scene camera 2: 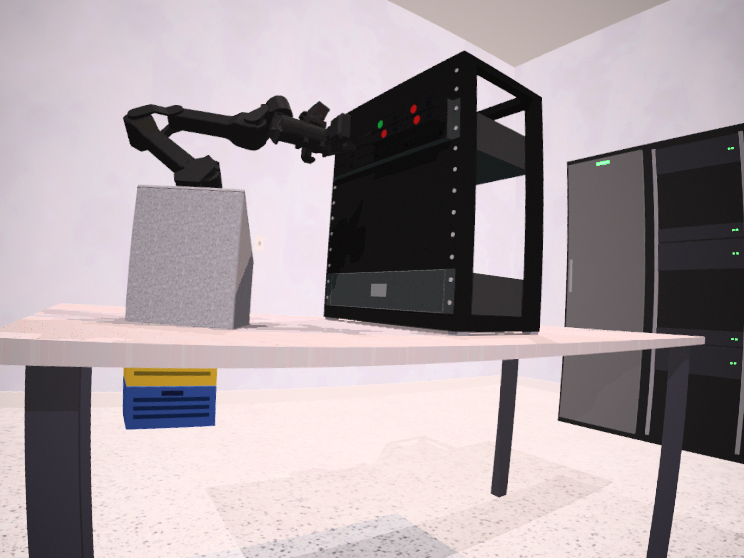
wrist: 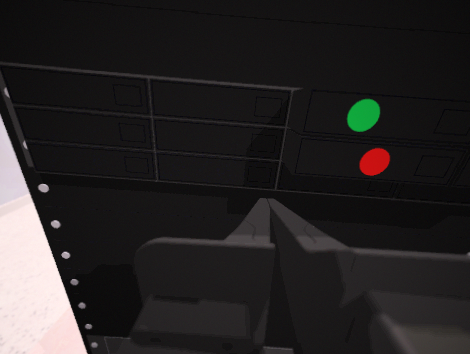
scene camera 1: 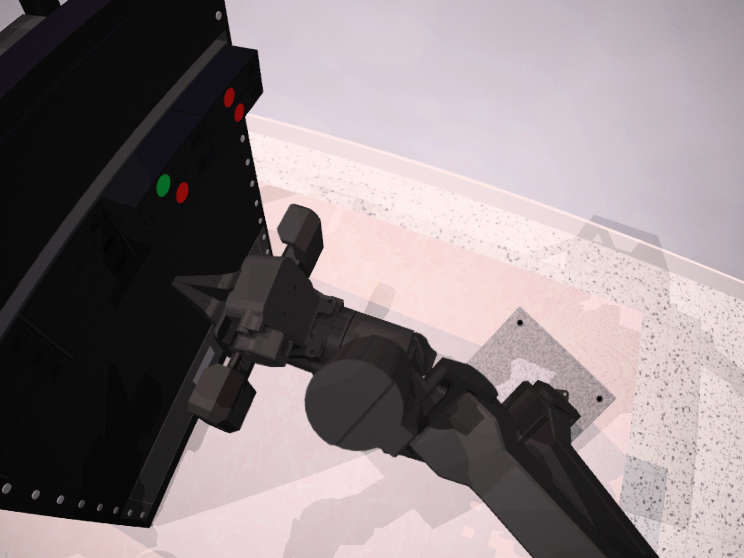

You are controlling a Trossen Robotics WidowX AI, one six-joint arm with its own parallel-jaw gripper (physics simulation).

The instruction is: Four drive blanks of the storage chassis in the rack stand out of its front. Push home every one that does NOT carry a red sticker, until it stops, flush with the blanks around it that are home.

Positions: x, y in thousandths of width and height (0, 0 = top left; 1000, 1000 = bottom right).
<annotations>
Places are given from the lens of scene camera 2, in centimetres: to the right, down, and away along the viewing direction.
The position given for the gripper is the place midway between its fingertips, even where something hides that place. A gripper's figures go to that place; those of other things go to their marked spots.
gripper (scene camera 2: 478, 266): -4, -31, 103
black rack (scene camera 2: 540, 431): 7, -9, 99
</annotations>
